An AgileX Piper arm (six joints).
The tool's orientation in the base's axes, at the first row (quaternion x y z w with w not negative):
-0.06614, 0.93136, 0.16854, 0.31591
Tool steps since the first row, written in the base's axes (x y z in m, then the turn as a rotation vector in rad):
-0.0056, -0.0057, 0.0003, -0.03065, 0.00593, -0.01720
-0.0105, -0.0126, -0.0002, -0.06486, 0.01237, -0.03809
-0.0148, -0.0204, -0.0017, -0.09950, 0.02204, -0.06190
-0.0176, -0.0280, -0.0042, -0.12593, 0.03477, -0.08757
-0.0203, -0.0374, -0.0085, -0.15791, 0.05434, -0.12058
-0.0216, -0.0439, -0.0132, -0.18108, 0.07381, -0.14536
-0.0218, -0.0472, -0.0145, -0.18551, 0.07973, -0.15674
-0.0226, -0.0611, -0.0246, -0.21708, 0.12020, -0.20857
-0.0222, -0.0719, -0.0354, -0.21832, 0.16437, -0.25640
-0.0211, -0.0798, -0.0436, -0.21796, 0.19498, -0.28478
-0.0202, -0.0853, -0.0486, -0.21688, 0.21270, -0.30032
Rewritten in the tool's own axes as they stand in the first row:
0.0043, -0.0040, -0.0054, 0.03467, 0.00790, -0.00245
0.0086, -0.0094, -0.0103, 0.07440, 0.01609, -0.00400
0.0131, -0.0161, -0.0144, 0.11621, 0.02660, -0.00246
0.0170, -0.0233, -0.0168, 0.15259, 0.03758, 0.00619
0.0219, -0.0326, -0.0185, 0.19775, 0.05423, 0.01959
0.0259, -0.0397, -0.0180, 0.23090, 0.07100, 0.03183
0.0269, -0.0430, -0.0184, 0.24125, 0.07445, 0.03989
0.0339, -0.0586, -0.0162, 0.29723, 0.10542, 0.07495
0.0404, -0.0717, -0.0118, 0.32668, 0.13396, 0.12553
0.0447, -0.0816, -0.0079, 0.34322, 0.15476, 0.15772
0.0471, -0.0883, -0.0056, 0.35156, 0.16684, 0.17619

